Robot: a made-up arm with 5 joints.
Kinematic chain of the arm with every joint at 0, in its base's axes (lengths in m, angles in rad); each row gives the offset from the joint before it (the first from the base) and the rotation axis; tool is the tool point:
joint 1: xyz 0 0 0.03 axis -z
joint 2: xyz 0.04 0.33 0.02 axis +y
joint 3: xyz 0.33 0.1 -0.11 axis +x
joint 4: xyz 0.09 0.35 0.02 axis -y
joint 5: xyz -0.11 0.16 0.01 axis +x
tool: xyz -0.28 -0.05 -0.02
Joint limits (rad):
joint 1: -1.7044..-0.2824
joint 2: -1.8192..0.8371
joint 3: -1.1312..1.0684
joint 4: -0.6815..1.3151
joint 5: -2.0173..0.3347
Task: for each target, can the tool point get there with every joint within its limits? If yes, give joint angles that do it. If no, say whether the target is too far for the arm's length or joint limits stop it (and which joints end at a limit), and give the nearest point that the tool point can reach.
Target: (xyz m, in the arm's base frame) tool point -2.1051 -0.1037 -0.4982
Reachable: no: too far | nearest point -1.0475 -0.0209 -0.2639 | short by 1.086 m
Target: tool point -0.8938 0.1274 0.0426
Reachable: yes | joints -1.5062 -0.2723 0.1447 0.1219 -1.3370
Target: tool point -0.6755 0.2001 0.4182
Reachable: yes | joints -1.4742 -0.0309 0.5748 -0.5089 -1.3123
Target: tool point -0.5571 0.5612 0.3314
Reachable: yes | joints -0.9879 0.2040 0.5146 -0.2781 -1.7909
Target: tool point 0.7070 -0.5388 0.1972
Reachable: no: joint limits stop it (at a limit: joint 1, joint 3, joint 4) | nearest point -0.3297 -0.4907 0.1563 | short by 1.039 m
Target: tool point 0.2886 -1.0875 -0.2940
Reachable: no: joint limits stop it (at a limit: joint 1, joint 2, joint 3, joint 4, joint 5) | nearest point -0.3341 -0.5246 0.0815 | short by 0.920 m
